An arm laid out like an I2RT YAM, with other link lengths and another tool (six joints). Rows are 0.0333 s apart.
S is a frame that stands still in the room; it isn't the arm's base.
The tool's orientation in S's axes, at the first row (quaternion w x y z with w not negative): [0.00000 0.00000 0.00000 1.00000]
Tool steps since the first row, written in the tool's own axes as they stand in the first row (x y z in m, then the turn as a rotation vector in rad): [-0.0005 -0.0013 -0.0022 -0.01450 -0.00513 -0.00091]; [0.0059 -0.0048 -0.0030 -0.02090 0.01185 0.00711]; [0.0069 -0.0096 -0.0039 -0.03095 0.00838 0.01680]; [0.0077 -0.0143 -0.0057 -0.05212 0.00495 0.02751]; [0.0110 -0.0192 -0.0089 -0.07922 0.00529 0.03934]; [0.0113 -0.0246 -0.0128 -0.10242 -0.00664 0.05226]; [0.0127 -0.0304 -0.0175 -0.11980 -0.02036 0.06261]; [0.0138 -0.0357 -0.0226 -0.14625 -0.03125 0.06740]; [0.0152 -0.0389 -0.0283 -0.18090 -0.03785 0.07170]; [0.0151 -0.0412 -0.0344 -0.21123 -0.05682 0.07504]
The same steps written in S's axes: [0.0005 0.0013 -0.0022 0.01450 0.00513 -0.00091]; [-0.0059 0.0048 -0.0030 0.02090 -0.01185 0.00711]; [-0.0069 0.0096 -0.0039 0.03095 -0.00838 0.01680]; [-0.0077 0.0143 -0.0057 0.05212 -0.00495 0.02751]; [-0.0110 0.0192 -0.0089 0.07922 -0.00529 0.03934]; [-0.0113 0.0246 -0.0128 0.10242 0.00664 0.05226]; [-0.0127 0.0304 -0.0175 0.11980 0.02036 0.06261]; [-0.0138 0.0357 -0.0226 0.14625 0.03125 0.06740]; [-0.0152 0.0389 -0.0283 0.18090 0.03785 0.07170]; [-0.0151 0.0412 -0.0344 0.21123 0.05682 0.07504]
